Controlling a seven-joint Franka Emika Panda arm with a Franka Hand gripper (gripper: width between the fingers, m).
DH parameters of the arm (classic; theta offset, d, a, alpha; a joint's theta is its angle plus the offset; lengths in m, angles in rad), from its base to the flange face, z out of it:
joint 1: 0 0.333 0 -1.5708
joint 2: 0 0 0 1.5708
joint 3: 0 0.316 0.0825 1.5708
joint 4: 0 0 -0.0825 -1.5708
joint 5: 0 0.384 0 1.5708
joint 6: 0 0 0.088 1.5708
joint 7: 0 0.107 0 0
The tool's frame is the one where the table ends.
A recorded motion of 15 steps. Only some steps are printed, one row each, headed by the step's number.
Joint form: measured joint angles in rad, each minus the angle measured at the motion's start. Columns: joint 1, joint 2, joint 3, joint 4, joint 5, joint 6, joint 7.
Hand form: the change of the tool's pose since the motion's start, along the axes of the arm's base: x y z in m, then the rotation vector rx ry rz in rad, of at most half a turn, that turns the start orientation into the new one. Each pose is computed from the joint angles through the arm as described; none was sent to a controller.
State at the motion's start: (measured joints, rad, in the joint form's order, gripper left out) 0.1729 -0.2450 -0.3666 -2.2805 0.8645 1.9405 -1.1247
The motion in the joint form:
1: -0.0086 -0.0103 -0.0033 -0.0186 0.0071 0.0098 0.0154
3: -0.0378 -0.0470 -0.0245 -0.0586 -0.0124 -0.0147 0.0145
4: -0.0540 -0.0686 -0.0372 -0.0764 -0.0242 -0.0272 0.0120
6: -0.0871 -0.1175 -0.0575 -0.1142 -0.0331 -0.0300 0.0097
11: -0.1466 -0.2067 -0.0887 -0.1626 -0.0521 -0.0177 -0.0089
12: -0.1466 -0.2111 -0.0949 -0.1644 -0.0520 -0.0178 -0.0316
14: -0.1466 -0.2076 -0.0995 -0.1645 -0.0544 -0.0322 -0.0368
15: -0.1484 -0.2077 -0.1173 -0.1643 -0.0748 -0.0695 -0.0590
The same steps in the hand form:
1: -0.0044 -0.0053 -0.0034 0.0106 0.0138 -0.0304
3: -0.0220 -0.0238 -0.0078 0.0248 0.0315 -0.0483
4: -0.0314 -0.0343 -0.0080 0.0312 0.0337 -0.0582
6: -0.0495 -0.0539 -0.0060 0.0479 0.0227 -0.0973
11: -0.0792 -0.0874 0.0053 0.0574 -0.0368 -0.1654
12: -0.0808 -0.0897 0.0058 0.0553 -0.0563 -0.1567
14: -0.0818 -0.0898 0.0036 0.0607 -0.0497 -0.1459
15: -0.0872 -0.0938 0.0006 0.0639 -0.0455 -0.1134

